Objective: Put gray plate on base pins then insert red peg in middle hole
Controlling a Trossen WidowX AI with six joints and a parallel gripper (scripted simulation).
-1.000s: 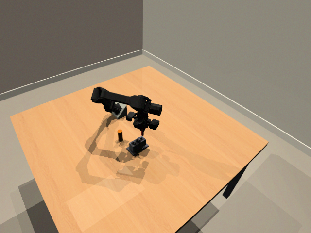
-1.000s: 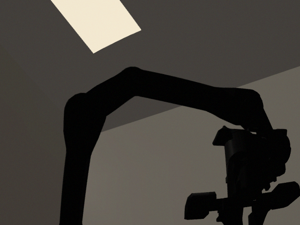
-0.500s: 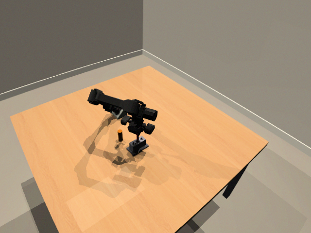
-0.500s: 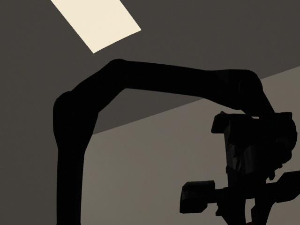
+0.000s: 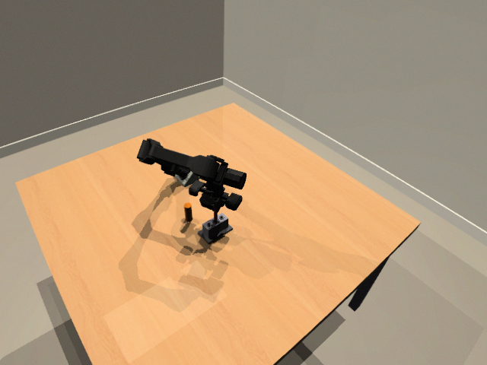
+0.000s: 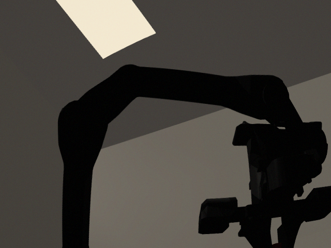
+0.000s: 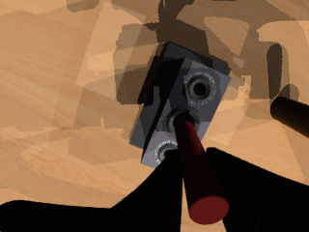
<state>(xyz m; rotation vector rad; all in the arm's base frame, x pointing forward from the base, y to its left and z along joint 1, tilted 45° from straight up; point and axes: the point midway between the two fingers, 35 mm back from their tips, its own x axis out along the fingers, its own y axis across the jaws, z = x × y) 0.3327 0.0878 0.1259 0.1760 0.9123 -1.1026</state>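
The red peg lies right at my gripper tip. Round my gripper tip: orange cylinder: 110 mm behind, 70 mm below, 60 mm to the right; gray plate: 70 mm below; dark base: 100 mm below.
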